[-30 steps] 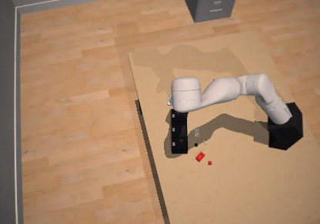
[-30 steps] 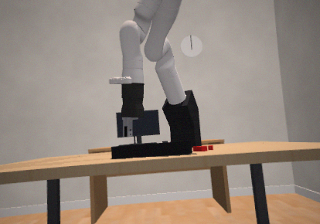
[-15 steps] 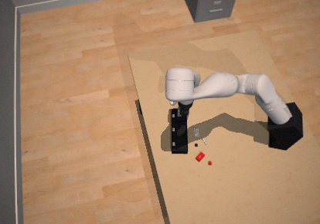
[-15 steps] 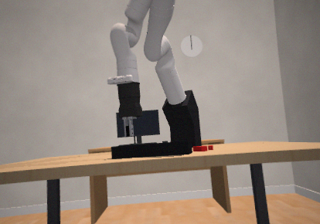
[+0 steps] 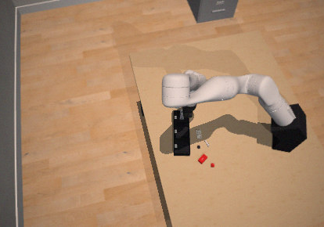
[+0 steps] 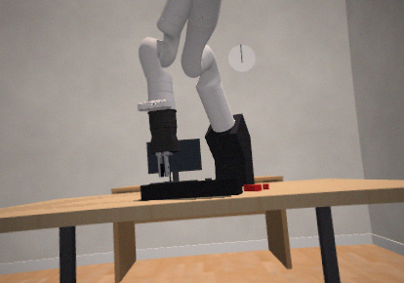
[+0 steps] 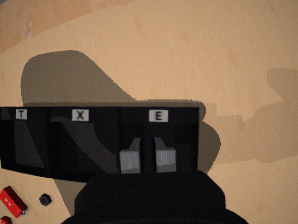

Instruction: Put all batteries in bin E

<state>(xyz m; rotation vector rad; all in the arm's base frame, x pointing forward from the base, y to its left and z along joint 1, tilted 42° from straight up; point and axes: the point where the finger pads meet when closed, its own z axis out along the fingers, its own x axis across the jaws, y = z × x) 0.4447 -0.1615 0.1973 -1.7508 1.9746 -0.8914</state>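
Right now the bin is 7 cm to the left of my hand, 6 cm below it and 2 cm ahead of it. From my hand the other things lie so: black round thing (17 cm to the left, 7 cm below, 5 cm behind); then screw (17 cm to the left, 10 cm behind, 7 cm below); then white piece (10 cm to the left, 7 cm below, 7 cm behind).
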